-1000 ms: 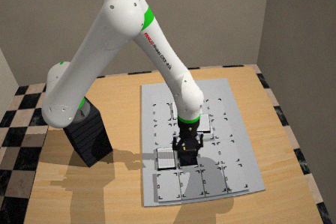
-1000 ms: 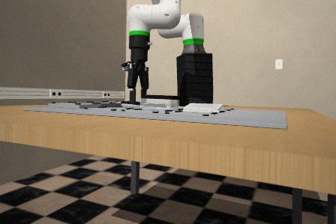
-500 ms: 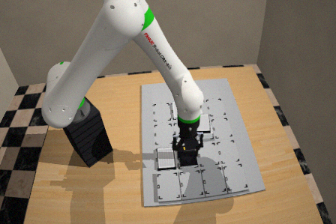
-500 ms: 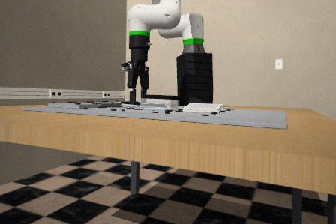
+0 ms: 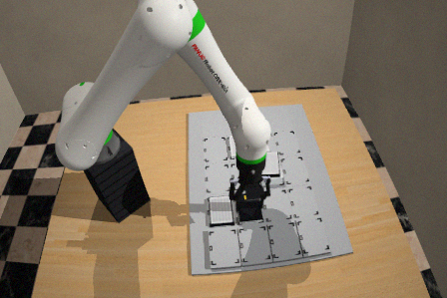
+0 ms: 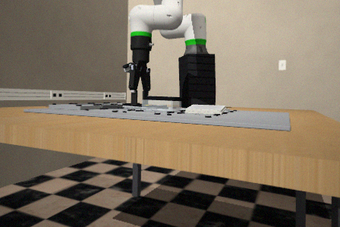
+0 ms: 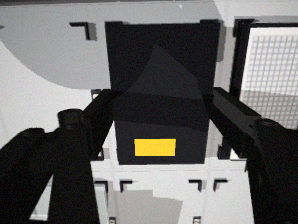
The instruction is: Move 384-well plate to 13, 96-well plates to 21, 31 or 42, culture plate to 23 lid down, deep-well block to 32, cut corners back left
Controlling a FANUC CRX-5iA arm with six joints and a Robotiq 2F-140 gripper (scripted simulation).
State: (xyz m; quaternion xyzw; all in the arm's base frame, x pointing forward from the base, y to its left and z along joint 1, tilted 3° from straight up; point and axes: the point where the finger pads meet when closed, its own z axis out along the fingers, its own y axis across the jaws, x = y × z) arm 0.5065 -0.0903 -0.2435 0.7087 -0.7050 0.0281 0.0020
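The white plate is 160 mm to the left of my hand, 110 mm ahead of it and 20 mm below it. Also, from my hand: white 384-well plate (330 mm to the left, 30 mm below).
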